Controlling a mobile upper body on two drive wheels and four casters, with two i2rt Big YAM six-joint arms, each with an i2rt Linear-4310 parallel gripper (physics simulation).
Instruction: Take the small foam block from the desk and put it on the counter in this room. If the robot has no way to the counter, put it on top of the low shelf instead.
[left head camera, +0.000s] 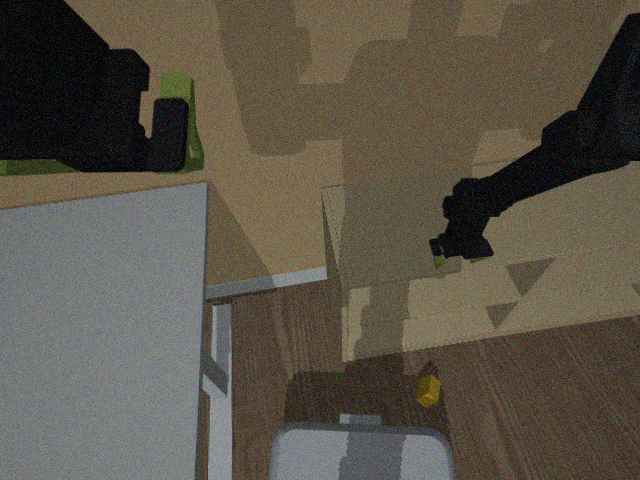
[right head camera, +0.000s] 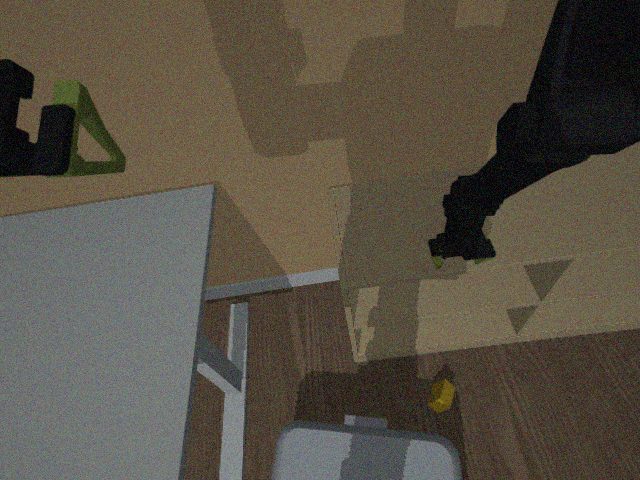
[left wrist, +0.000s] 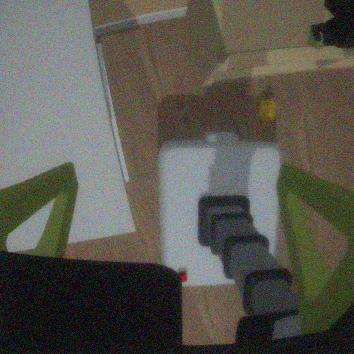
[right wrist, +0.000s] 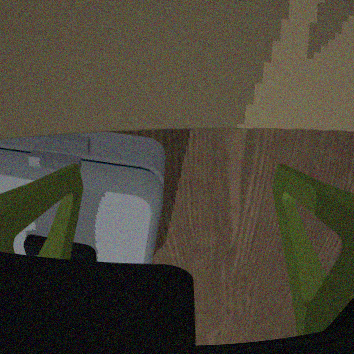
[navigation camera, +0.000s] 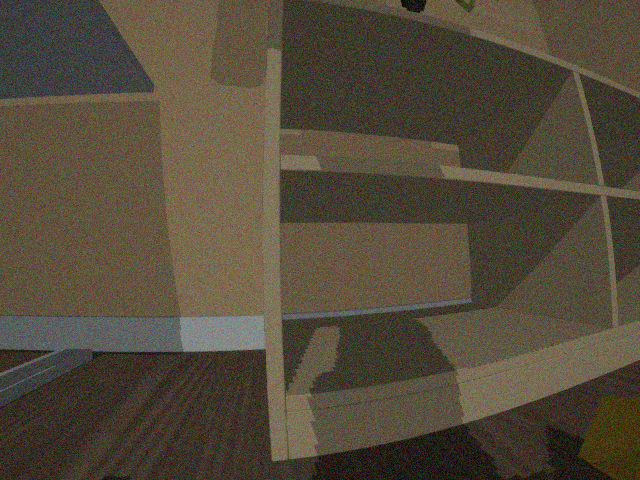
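The robot's left gripper (left head camera: 147, 162) (right head camera: 76, 166) (left wrist: 176, 173) is visible, as is the right gripper (right head camera: 456, 265) (left head camera: 453, 264) (right wrist: 177, 174). A white desk (left head camera: 110, 292) (right head camera: 109, 297) (left wrist: 64, 112) belongs to the scene too. There is a low shelf (navigation camera: 541, 187), and the scene also has a tan wall (right head camera: 273, 110) and a white baseboard (right head camera: 326, 275).
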